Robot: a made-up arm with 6 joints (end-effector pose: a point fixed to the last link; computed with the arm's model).
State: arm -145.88 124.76 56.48 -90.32 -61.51 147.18
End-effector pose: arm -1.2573 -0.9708 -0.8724 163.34 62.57 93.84
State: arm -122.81 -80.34 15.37 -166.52 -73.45 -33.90
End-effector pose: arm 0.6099 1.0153 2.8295 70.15 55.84 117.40
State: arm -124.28 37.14 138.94 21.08 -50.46 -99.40
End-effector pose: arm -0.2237 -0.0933 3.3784 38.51 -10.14 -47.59
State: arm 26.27 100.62 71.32 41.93 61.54 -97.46
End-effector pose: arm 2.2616 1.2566 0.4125 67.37 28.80 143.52
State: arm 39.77 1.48 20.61 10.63 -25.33 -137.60
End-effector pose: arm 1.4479 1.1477 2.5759 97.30 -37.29 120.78
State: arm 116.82 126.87 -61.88 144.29 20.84 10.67
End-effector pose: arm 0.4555 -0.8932 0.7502 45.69 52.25 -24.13
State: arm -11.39 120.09 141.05 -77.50 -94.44 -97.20
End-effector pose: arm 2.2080 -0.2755 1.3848 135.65 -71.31 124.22
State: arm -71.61 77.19 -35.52 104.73 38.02 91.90
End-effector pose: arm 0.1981 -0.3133 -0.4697 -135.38 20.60 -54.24
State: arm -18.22 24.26 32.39 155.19 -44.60 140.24
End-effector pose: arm 2.0109 -0.7442 2.3686 42.27 8.62 36.81
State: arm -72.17 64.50 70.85 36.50 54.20 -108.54
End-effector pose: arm 0.8299 -2.3685 1.9641 37.46 26.13 31.39
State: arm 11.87 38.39 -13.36 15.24 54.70 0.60
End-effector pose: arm 1.9760 0.4555 0.5698 -78.98 79.85 -54.88
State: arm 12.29 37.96 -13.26 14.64 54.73 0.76
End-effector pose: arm 1.9793 0.4694 0.5869 -75.41 79.80 -51.42
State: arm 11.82 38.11 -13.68 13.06 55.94 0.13
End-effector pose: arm 1.9756 0.4468 0.5775 -67.40 81.15 -45.01
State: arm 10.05 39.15 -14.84 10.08 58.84 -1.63
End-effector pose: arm 1.9589 0.3708 0.5292 -44.19 83.85 -25.67
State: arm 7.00 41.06 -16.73 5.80 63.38 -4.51
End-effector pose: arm 1.9192 0.2440 0.4453 14.45 84.37 26.72
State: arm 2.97 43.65 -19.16 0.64 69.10 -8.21
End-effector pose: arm 1.8466 0.0837 0.3388 51.33 79.90 55.34
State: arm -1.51 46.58 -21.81 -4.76 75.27 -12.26
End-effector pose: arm 1.7402 -0.0814 0.2286 63.77 74.44 58.46
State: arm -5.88 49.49 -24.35 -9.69 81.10 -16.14
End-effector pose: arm 1.6129 -0.2246 0.1306 69.10 69.93 54.74
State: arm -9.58 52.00 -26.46 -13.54 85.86 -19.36
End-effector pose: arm 1.4898 -0.3288 0.0556 71.71 66.88 49.90
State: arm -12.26 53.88 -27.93 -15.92 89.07 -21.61
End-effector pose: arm 1.3943 -0.3926 0.0055 73.25 65.20 46.42
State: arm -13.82 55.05 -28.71 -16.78 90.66 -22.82
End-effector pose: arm 1.3381 -0.4237 -0.0233 74.41 64.55 45.14
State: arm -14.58 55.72 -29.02 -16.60 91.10 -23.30
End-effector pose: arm 1.3116 -0.4355 -0.0394 75.62 64.49 45.70
